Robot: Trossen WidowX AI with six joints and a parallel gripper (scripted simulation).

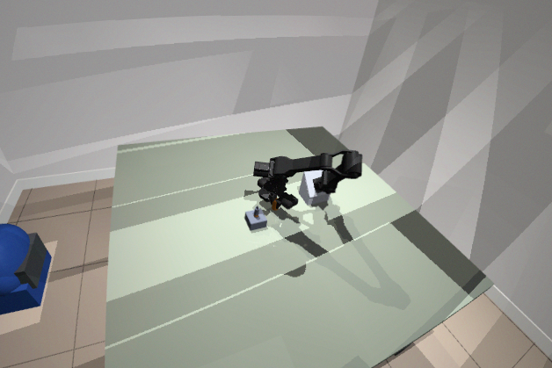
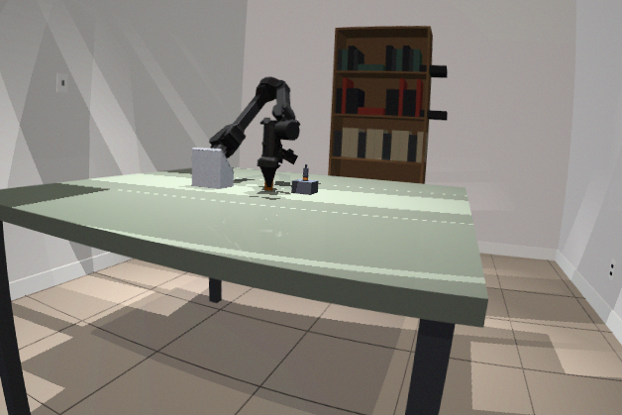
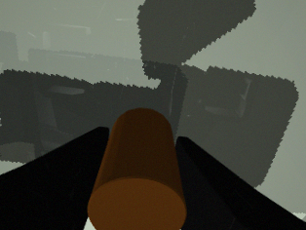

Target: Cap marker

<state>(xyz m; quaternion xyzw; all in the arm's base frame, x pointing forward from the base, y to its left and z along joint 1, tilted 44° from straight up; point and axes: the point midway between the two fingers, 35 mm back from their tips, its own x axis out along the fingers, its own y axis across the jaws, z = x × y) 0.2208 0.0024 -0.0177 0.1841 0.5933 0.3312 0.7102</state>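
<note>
Right now the holder block is 110 mm ahead of my gripper tip and 40 mm to the left of it. From my gripper tip the other things lie so: orange cap: 10 mm above.
</note>
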